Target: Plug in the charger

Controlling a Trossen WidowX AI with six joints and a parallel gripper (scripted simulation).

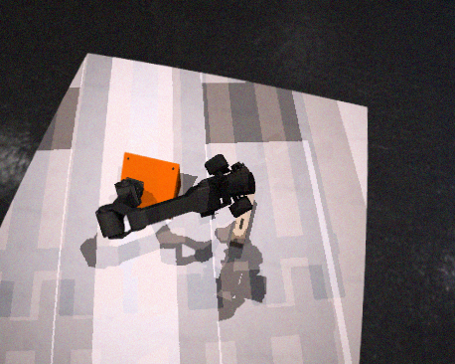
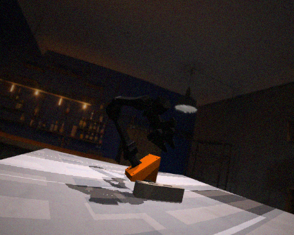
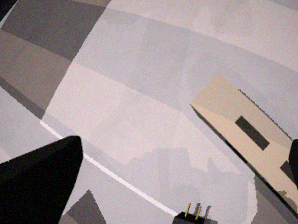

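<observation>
My gripper tip is now 180 mm above the black two-prong charger, 70 mm past it and 30 mm to the left of it.
</observation>
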